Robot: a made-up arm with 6 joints. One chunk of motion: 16 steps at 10 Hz.
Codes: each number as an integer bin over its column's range. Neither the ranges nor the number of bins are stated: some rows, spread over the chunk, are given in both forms.
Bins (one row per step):
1: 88 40 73 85 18 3
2: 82 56 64 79 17 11
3: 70 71 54 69 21 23
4: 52 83 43 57 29 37
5: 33 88 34 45 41 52
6: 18 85 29 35 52 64
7: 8 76 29 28 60 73
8: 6 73 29 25 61 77
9: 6 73 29 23 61 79
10: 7 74 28 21 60 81
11: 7 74 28 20 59 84
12: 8 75 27 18 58 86
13: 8 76 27 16 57 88
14: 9 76 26 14 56 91
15: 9 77 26 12 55 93
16: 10 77 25 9 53 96
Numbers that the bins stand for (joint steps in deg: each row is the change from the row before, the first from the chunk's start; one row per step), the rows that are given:
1: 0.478 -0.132 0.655 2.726 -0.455 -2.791
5: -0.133 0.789 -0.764 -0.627 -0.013 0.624
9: -0.433 0.501 -0.945 -2.472 0.371 2.506
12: -0.411 0.539 -1.018 -2.891 0.313 2.994
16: -0.389 0.578 -1.091 -3.645 0.217 3.691
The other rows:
2: 0.411 0.175 0.327 2.223 -0.474 -2.233
3: 0.278 0.463 -0.036 1.385 -0.397 -1.397
4: 0.078 0.693 -0.436 0.379 -0.243 -0.421
6: -0.300 0.731 -0.945 -1.466 0.198 1.461
7: -0.411 0.559 -0.945 -2.053 0.352 2.088
8: -0.433 0.501 -0.945 -2.304 0.371 2.367
10: -0.422 0.520 -0.982 -2.639 0.352 2.645
11: -0.422 0.520 -0.982 -2.723 0.332 2.855
13: -0.411 0.559 -1.018 -3.059 0.294 3.133
14: -0.400 0.559 -1.055 -3.226 0.275 3.342
15: -0.400 0.578 -1.055 -3.394 0.256 3.482

